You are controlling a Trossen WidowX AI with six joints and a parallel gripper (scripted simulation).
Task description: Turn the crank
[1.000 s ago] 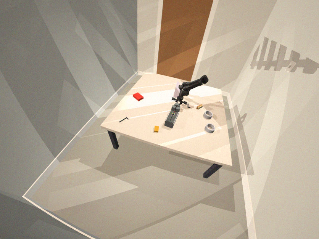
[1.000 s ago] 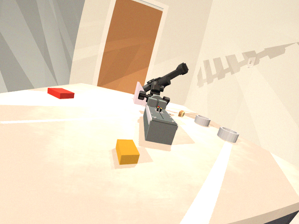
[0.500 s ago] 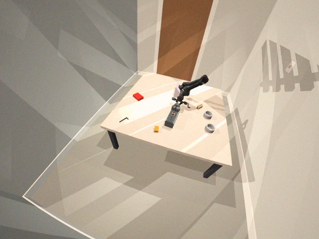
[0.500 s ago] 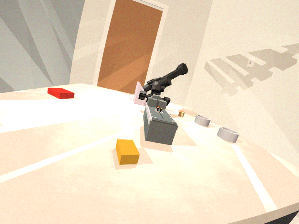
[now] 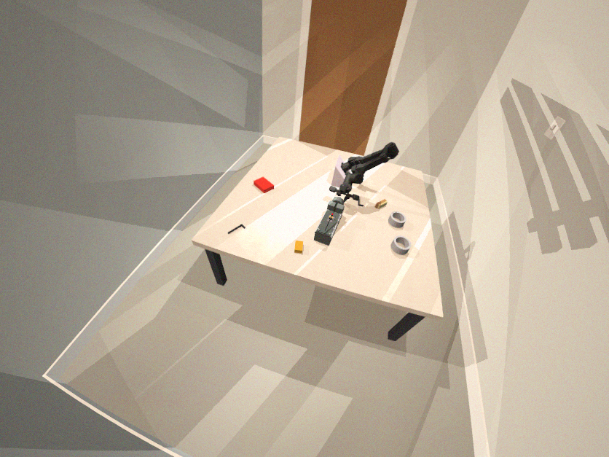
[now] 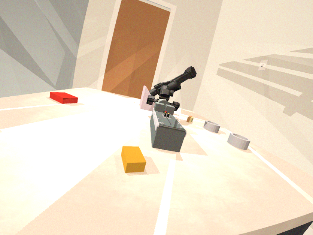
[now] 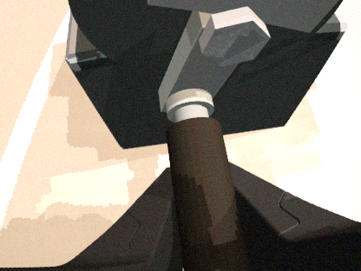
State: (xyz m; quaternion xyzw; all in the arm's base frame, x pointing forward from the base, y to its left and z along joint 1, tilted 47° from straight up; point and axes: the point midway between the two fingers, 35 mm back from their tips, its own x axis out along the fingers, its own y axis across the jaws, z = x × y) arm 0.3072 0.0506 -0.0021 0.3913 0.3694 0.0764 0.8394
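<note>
Now: the red pointer 140 mm ahead of my gripper tip, 40 mm above it and 30 mm to the right of it. From my gripper tip the other things lie so: dark brown crank handle (20 mm behind, 20 mm above); yellow block (360 mm ahead, 160 mm to the right, 30 mm below); tan block (270 mm to the left, 150 mm behind, 20 mm below).
</note>
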